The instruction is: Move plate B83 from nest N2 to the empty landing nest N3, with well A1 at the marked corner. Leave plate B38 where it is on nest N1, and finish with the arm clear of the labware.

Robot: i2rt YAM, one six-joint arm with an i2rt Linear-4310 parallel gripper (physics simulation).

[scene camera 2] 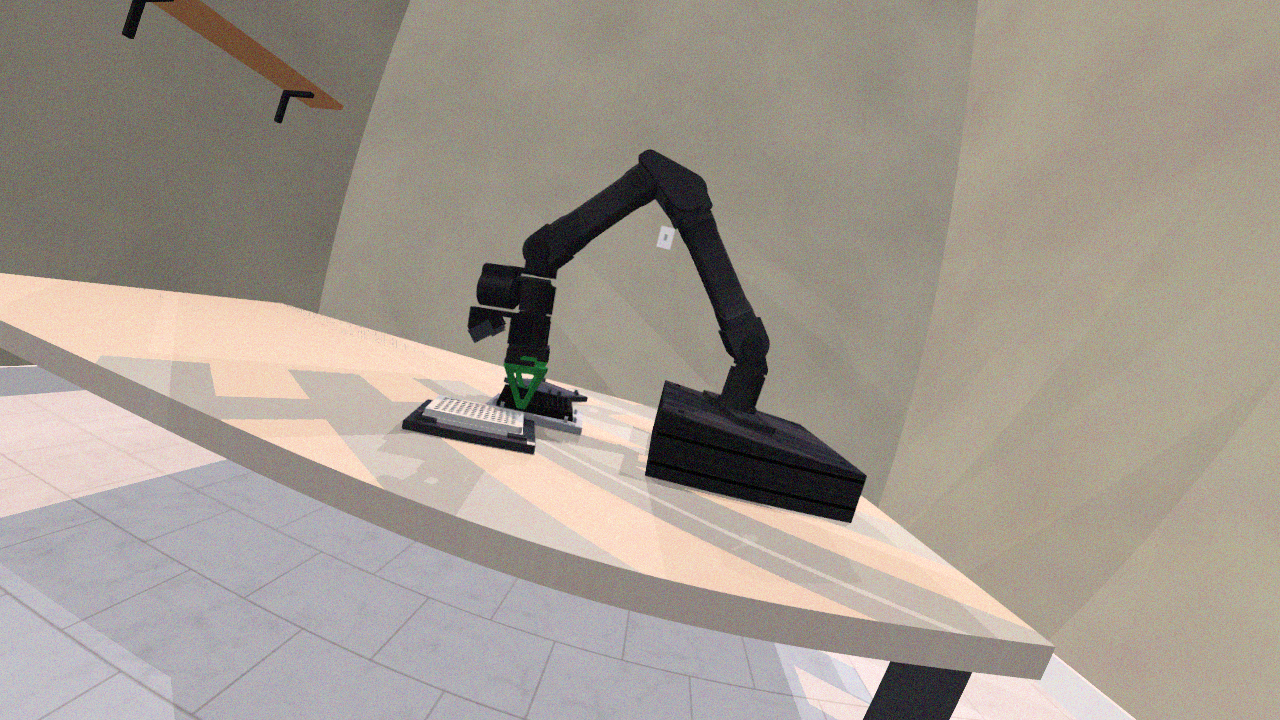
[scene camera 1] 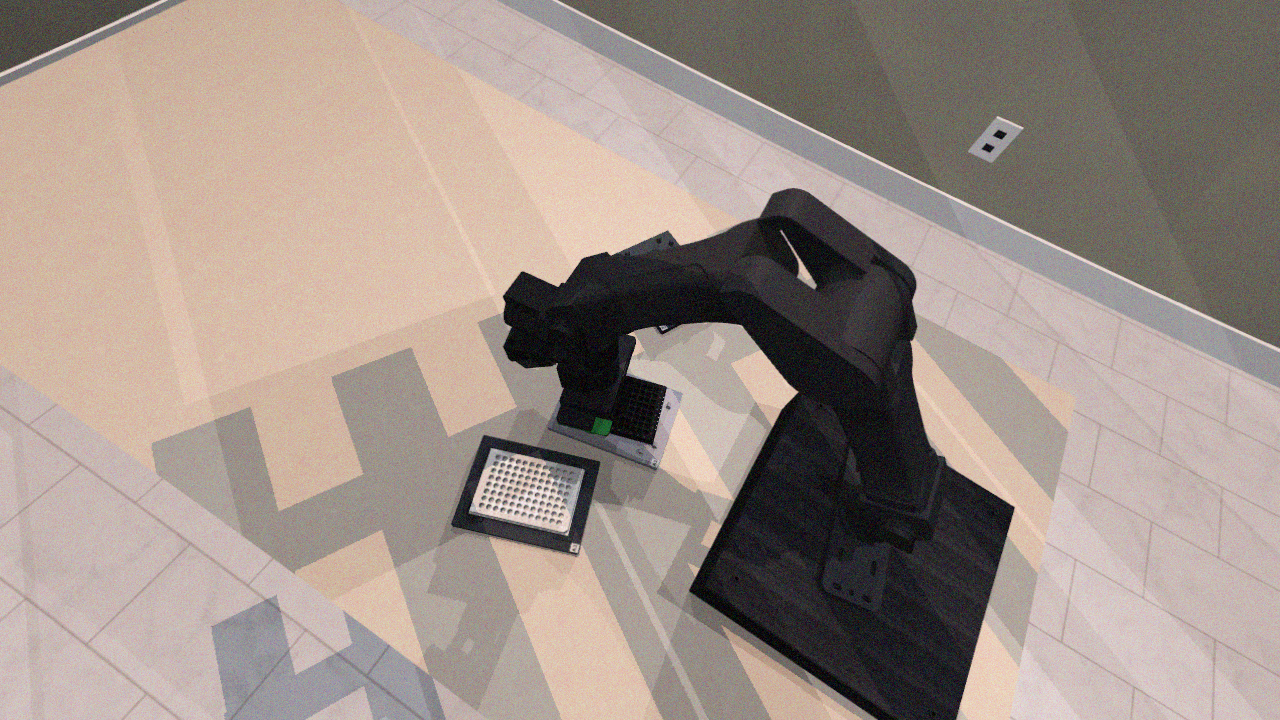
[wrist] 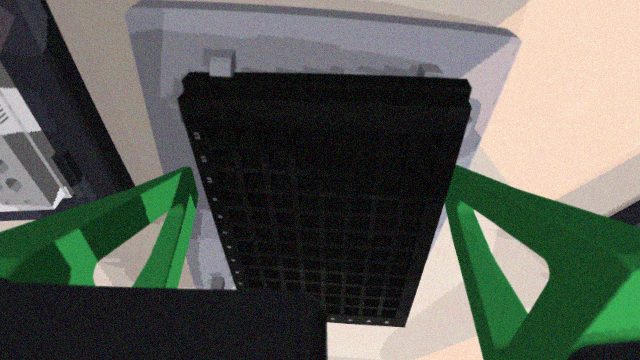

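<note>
A black well plate (scene camera 1: 642,411) (scene camera 2: 559,408) (wrist: 325,200) sits on the light grey nest (scene camera 1: 640,450) (wrist: 325,30); its far end lies close to a small peg. My gripper (scene camera 1: 601,426) (scene camera 2: 523,402) (wrist: 320,180) is open around the plate's long sides, with green fingers low beside it. A thin gap shows at the left finger; the right finger is very near or touching. A white well plate (scene camera 1: 528,490) (scene camera 2: 474,413) (wrist: 25,175) sits on a dark nest (scene camera 1: 510,530) (scene camera 2: 465,437) (wrist: 75,90). Plate and nest names are unreadable; the black plate's near end is partly hidden.
Part of another dark grey nest (scene camera 1: 657,243) shows behind the arm in scene camera 1; most of it is hidden. The arm's black base block (scene camera 1: 760,573) (scene camera 2: 751,465) stands to the right of the nests. The white plate's nest is close to the grey nest.
</note>
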